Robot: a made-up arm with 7 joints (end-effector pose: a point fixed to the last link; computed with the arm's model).
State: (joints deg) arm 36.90 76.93 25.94 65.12 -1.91 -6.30 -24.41
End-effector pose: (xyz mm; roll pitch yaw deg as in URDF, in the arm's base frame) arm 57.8 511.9 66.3 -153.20 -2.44 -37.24
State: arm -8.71 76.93 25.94 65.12 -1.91 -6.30 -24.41
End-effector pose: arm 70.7 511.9 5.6 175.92 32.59 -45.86
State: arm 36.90 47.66 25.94 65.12 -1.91 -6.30 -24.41
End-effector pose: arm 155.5 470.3 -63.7 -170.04 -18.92 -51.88
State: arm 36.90 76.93 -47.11 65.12 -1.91 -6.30 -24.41
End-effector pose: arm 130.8 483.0 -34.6 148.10 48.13 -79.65
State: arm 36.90 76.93 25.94 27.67 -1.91 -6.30 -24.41
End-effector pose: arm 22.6 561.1 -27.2 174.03 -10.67 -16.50
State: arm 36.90 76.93 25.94 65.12 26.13 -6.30 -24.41
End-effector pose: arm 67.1 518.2 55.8 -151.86 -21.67 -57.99
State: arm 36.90 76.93 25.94 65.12 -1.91 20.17 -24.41
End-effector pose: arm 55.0 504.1 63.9 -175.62 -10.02 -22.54
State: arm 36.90 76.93 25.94 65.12 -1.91 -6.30 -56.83
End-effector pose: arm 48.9 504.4 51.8 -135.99 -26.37 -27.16
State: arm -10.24 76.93 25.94 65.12 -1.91 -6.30 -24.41
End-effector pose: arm 70.3 511.9 3.5 174.60 33.65 -46.58
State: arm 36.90 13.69 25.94 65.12 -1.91 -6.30 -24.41
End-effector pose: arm 236.4 330.9 -171.6 173.43 -42.01 -64.07
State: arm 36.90 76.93 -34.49 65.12 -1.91 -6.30 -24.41
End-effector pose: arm 128.8 487.5 -11.6 164.14 42.81 -65.87
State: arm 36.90 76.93 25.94 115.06 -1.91 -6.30 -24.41
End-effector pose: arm 54.5 376.7 122.5 -115.15 22.27 -53.33
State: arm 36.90 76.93 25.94 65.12 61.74 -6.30 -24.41
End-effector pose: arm 83.6 517.1 45.7 -136.91 -42.63 -92.25
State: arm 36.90 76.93 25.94 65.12 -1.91 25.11 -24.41
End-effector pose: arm 54.7 502.5 63.8 179.98 -10.76 -19.50
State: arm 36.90 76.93 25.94 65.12 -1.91 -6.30 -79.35
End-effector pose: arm 48.6 498.7 40.2 -124.12 -44.19 -24.16
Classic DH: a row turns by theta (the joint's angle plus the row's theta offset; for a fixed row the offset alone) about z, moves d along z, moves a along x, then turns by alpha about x. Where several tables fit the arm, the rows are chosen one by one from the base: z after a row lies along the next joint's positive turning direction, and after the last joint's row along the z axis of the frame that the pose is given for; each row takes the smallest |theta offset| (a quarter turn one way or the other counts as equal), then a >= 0, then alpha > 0; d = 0 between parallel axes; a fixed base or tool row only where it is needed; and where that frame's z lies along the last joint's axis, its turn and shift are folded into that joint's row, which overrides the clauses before.
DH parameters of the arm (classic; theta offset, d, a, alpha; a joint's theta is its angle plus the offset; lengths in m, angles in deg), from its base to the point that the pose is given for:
base (fixed): 0 0.0206 -0.0079 90
joint 1: -90 -0.1798 0.0047 -90
joint 2: 90 -0.0074 0.0144 -90
joint 3: 90 -0.2148 0.0296 -90
joint 4: 0 0.0083 0.0234 90
joint 5: 0 -0.1758 0.0013 90
joint 6: 90 -0.0064 0.0183 90
joint 7: 58.16 0.0456 0.0102 47.38
tool (fixed): -125.42 -0.043 0 0

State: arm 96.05 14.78 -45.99 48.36 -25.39 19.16 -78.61
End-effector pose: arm 302.7 242.0 94.6 -127.56 -17.56 -47.28
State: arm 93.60 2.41 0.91 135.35 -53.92 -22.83 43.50
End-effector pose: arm 86.1 199.1 150.1 -88.01 23.30 -31.87
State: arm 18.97 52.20 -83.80 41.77 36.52 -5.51 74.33
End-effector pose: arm 53.6 433.0 -260.5 21.51 -54.46 -92.65
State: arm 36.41 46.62 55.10 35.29 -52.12 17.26 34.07
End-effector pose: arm 135.8 500.7 -153.5 108.38 -8.57 -45.43
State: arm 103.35 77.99 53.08 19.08 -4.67 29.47 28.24
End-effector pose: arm 77.7 570.0 25.6 -116.43 -58.57 -137.67
